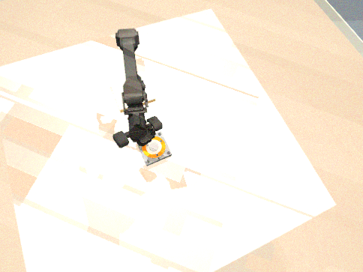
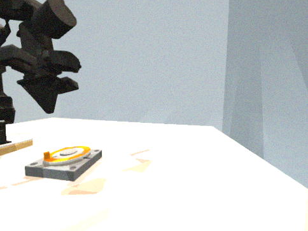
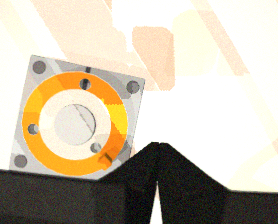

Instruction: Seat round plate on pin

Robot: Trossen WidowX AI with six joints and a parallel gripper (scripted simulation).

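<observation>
Right now the grey base is 2 cm behind my gripper tip, 6 cm to the left of it and 12 cm below it.
</observation>
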